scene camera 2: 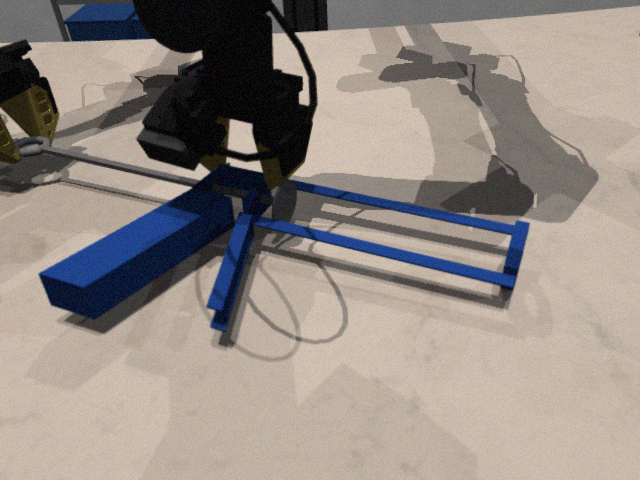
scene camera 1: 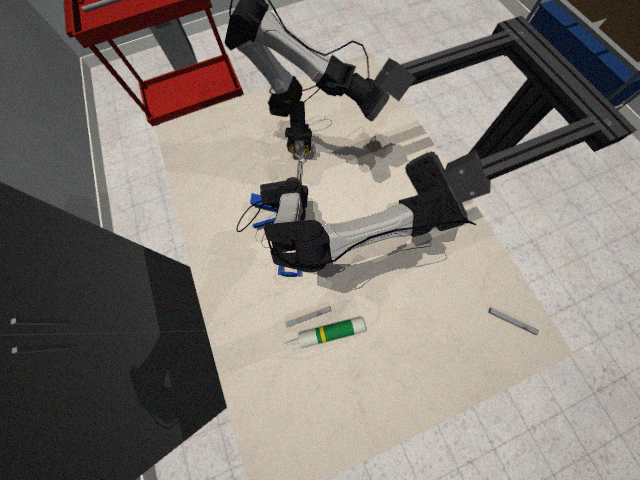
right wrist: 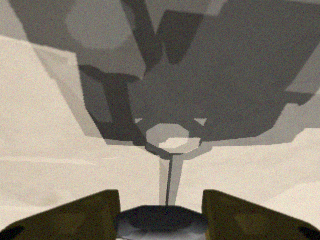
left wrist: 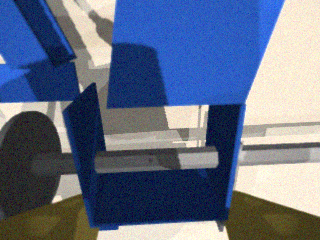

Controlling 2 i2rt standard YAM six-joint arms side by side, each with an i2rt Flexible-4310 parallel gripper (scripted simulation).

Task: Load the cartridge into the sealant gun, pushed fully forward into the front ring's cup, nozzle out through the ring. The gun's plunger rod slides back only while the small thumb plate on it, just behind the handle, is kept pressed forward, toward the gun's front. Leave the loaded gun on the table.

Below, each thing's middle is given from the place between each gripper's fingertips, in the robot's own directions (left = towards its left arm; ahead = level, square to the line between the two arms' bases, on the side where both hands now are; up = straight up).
Scene:
Now: the plunger rod (left wrist: 39,162) 10 cm to the right of my left hand (scene camera 2: 246,180), 3 cm behind it and 1 cm below it. Round my left hand: cartridge (scene camera 1: 346,328) 44 cm to the left, 10 cm ahead, 2 cm below.
The plunger rod is 7 cm ahead of my right hand (scene camera 2: 32,154) and 13 cm to the left of it. Round my right hand: cartridge (20 cm ahead, 67 cm to the left, 1 cm below).

